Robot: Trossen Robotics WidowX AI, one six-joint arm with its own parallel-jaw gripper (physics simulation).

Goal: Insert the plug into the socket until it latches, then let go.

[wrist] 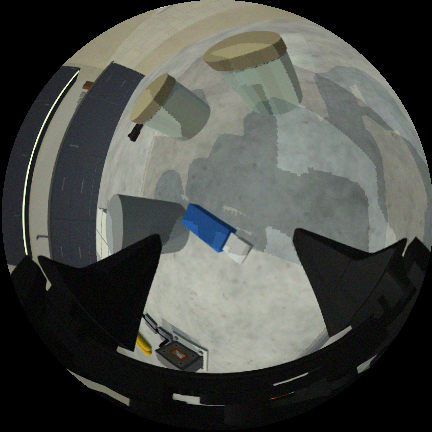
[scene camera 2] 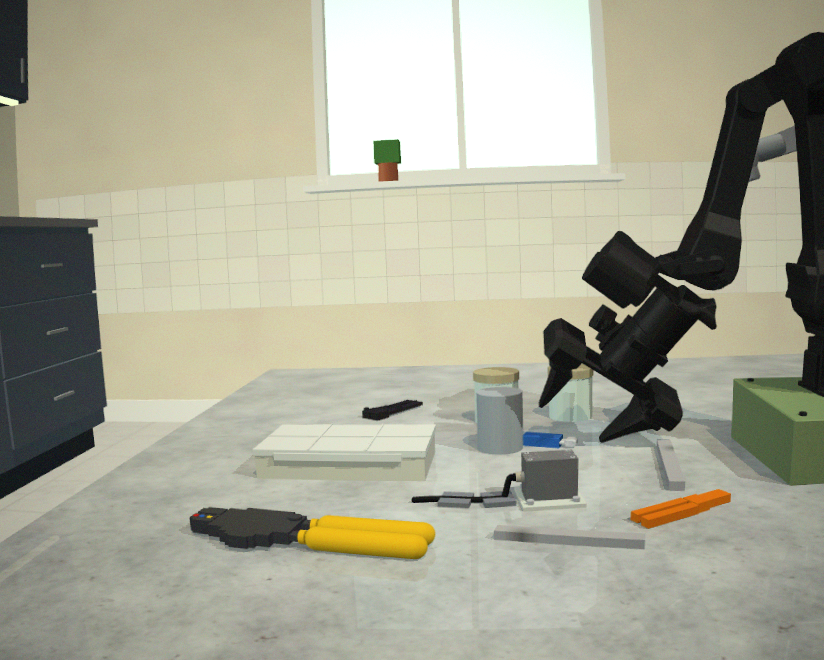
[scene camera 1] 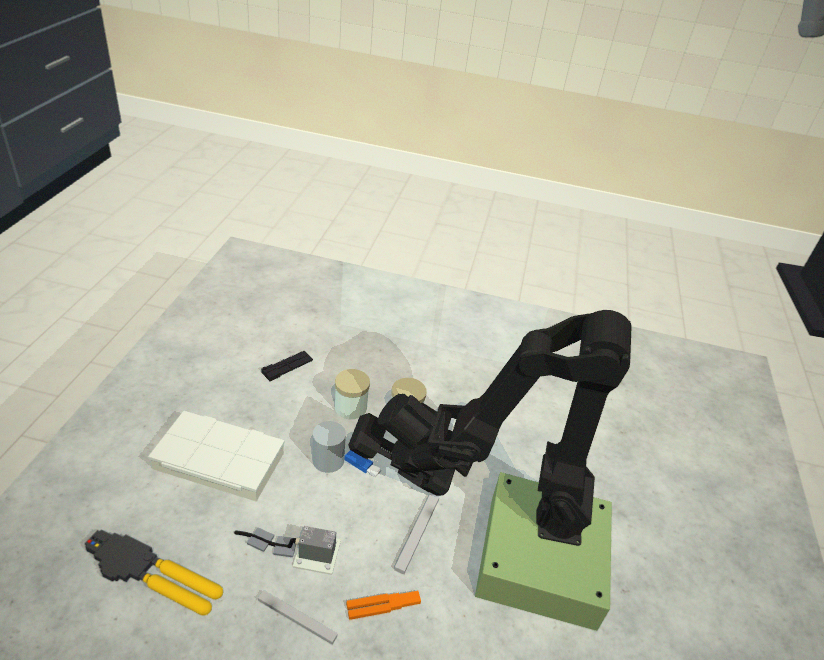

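Seen in the pictures: gripper, fingertip midpoint: (wrist: 228, 238) (scene camera 2: 570, 423) (scene camera 1: 378, 459); arm's base, link origin: (scene camera 1: 559, 523).
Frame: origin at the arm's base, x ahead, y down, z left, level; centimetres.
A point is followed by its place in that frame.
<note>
The plug, a blue stick (scene camera 1: 357, 460) {x 33.4, y 5.8, z -9.5 cm} (scene camera 2: 542, 439) {x 33.4, y 6.1, z -8.9 cm} (wrist: 207, 227) {x 32.6, y 5.8, z -9.8 cm} with a pale metal end, lies flat on the table beside a grey cylinder. The socket, a dark grey box (scene camera 1: 317, 545) {x 35.4, y 2.6, z 9.9 cm} (scene camera 2: 549, 476) {x 36.0, y 4.2, z 10.1 cm} (wrist: 168, 351) {x 36.8, y 4.0, z 7.0 cm} on a white base plate, stands apart from the plug; its orange-rimmed opening shows in the wrist view. My gripper (scene camera 1: 400, 467) (scene camera 2: 571, 422) {x 29.8, y 4.4, z -9.3 cm} (wrist: 228, 238) {x 29.8, y 4.4, z -9.3 cm} is open and empty. Its fingers are spread wide above the table, close to the plug. In the wrist view the plug appears between the two fingertips, nearer the left one, with its metal end towards the lower right.
The grey cylinder (scene camera 1: 328, 446) {x 37.9, y 0.2, z -6.7 cm} (scene camera 2: 500, 420) {x 38.7, y 2.9, z -6.6 cm} (wrist: 145, 222) {x 35.8, y 2.0, z -9.9 cm} touches or nearly touches the plug's blue end. Two lidded jars (scene camera 1: 351, 395) {x 36.9, y 0.6, z -19.4 cm} (wrist: 175, 110) {x 35.2, y 2.9, z -20.5 cm} (wrist: 262, 75) {x 26.5, y 2.3, z -19.9 cm} stand behind. A white box (scene camera 1: 216, 450) {x 56.4, y 3.7, z -4.5 cm}, yellow-handled tool (scene camera 1: 182, 584) {x 53.0, y 5.9, z 17.7 cm}, orange piece (scene camera 1: 383, 604) {x 24.3, y 6.1, z 15.0 cm}, grey bars (scene camera 1: 416, 534) {x 21.3, y 6.0, z 2.6 cm} and black piece (scene camera 1: 286, 365) {x 52.0, y 6.1, z -29.6 cm} lie around.
</note>
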